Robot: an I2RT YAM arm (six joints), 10 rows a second.
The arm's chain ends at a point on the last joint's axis. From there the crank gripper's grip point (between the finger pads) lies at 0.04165 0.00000 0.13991 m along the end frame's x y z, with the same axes.
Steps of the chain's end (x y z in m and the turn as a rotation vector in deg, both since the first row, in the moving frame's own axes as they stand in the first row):
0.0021 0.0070 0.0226 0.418 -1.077 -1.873
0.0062 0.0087 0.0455 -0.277 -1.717 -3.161
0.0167 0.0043 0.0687 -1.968 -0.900 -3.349
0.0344 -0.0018 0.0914 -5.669 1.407 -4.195
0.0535 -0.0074 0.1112 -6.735 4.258 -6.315
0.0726 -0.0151 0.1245 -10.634 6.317 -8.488
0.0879 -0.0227 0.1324 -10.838 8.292 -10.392
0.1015 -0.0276 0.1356 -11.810 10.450 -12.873
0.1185 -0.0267 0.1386 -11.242 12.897 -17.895
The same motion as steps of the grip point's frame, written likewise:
-0.0006 0.0047 0.0233 0.418 -1.077 -1.873
0.0019 0.0072 0.0467 -0.277 -1.717 -3.161
0.0146 0.0067 0.0693 -1.968 -0.900 -3.349
0.0382 0.0088 0.0898 -5.669 1.407 -4.195
0.0644 0.0036 0.1070 -6.735 4.258 -6.315
0.0891 0.0029 0.1173 -10.634 6.317 -8.488
0.1091 -0.0065 0.1232 -10.838 8.292 -10.392
0.1280 -0.0121 0.1239 -11.810 10.450 -12.873
0.1502 -0.0184 0.1246 -11.242 12.897 -17.895

